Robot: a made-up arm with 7 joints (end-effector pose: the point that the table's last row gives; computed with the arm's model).
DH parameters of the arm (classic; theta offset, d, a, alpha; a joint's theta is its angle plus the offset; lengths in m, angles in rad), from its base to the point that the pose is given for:
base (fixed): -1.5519 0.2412 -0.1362 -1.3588
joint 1: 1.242 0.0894 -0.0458 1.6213
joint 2: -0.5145 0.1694 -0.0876 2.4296
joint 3: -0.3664 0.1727 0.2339 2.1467
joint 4: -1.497 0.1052 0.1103 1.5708
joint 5: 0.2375 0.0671 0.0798 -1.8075
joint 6: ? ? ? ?
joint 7: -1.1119 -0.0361 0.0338 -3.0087
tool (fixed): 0.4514 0.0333 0 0
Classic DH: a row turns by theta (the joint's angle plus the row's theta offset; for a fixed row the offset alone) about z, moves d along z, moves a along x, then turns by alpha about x.
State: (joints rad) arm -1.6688 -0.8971 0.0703 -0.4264 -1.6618 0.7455 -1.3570
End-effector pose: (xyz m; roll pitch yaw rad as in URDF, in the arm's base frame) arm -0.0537 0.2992 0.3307 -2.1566 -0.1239 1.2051
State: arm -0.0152 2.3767 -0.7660 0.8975 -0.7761 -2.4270 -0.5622
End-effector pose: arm -0.0354 0.2130 0.5427 -1.9655 0.1059 2.8485
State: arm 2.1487 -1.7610 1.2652 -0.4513 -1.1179 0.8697 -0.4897
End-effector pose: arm 0.2497 0.1121 -0.0412 2.0247 0.5088 1.3637
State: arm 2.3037 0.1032 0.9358 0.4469 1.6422 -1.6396 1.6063
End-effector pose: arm 0.0947 0.2650 0.1186 2.3944 -0.6442 0.5382
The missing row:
joint 6: 1.456 0.0565 0.0219 -1.1654
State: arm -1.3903 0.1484 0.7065 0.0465 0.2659 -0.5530 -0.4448
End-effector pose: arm 0.0689 0.0855 0.5473 -0.5819 0.2456 -0.2725
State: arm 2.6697 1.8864 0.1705 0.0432 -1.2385 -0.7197 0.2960
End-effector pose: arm 0.2110 0.3484 0.1142 -1.4251 0.7747 0.9232
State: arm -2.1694 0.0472 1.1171 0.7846 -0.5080 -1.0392 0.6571
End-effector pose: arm -0.2058 0.4564 0.4784 1.7632 -1.1029 2.5784
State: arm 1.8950 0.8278 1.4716 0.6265 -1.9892 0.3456 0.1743
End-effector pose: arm -0.1749 0.1657 -0.0731 -0.3067 0.7751 2.9963
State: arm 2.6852 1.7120 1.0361 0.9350 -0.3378 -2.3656 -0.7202
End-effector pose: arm 0.2394 0.4252 0.1194 2.1533 -0.3911 -0.9896
